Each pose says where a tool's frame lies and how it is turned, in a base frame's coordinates. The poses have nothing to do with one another.
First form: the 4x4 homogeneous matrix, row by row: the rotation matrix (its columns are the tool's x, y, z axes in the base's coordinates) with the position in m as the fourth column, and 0 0 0 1 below. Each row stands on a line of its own.
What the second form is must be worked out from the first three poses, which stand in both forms.
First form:
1:
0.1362, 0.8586, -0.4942, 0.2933
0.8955, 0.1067, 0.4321, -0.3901
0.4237, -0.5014, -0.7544, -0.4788
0, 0, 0, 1
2:
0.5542, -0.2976, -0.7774, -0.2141
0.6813, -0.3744, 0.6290, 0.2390
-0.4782, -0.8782, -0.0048, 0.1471
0, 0, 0, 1
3:
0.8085, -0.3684, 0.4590, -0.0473
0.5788, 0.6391, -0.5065, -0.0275
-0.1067, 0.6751, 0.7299, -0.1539
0, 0, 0, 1
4:
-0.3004, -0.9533, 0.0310, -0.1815
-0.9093, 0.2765, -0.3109, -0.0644
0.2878, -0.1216, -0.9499, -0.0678
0, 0, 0, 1
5:
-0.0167, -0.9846, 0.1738, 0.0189
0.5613, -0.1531, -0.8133, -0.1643
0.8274, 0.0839, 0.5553, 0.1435
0, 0, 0, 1
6:
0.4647, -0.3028, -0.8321, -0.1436
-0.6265, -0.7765, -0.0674, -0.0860
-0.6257, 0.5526, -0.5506, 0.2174
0, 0, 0, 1
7:
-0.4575, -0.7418, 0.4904, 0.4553
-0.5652, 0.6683, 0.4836, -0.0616
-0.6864, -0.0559, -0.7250, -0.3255
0, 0, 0, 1
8:
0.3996, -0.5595, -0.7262, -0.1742
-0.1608, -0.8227, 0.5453, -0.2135
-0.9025, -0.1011, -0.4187, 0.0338
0, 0, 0, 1
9:
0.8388, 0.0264, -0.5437, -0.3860
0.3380, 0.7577, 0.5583, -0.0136
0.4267, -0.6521, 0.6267, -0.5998
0, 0, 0, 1
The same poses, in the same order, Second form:
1: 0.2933, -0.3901, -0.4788, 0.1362, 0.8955, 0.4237, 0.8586, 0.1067, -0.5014
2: -0.2141, 0.2390, 0.1471, 0.5542, 0.6813, -0.4782, -0.2976, -0.3744, -0.8782
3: -0.0473, -0.0275, -0.1539, 0.8085, 0.5788, -0.1067, -0.3684, 0.6391, 0.6751
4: -0.1815, -0.0644, -0.0678, -0.3004, -0.9093, 0.2878, -0.9533, 0.2765, -0.1216
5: 0.0189, -0.1643, 0.1435, -0.0167, 0.5613, 0.8274, -0.9846, -0.1531, 0.0839
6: -0.1436, -0.0860, 0.2174, 0.4647, -0.6265, -0.6257, -0.3028, -0.7765, 0.5526
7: 0.4553, -0.0616, -0.3255, -0.4575, -0.5652, -0.6864, -0.7418, 0.6683, -0.0559
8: -0.1742, -0.2135, 0.0338, 0.3996, -0.1608, -0.9025, -0.5595, -0.8227, -0.1011
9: -0.3860, -0.0136, -0.5998, 0.8388, 0.3380, 0.4267, 0.0264, 0.7577, -0.6521
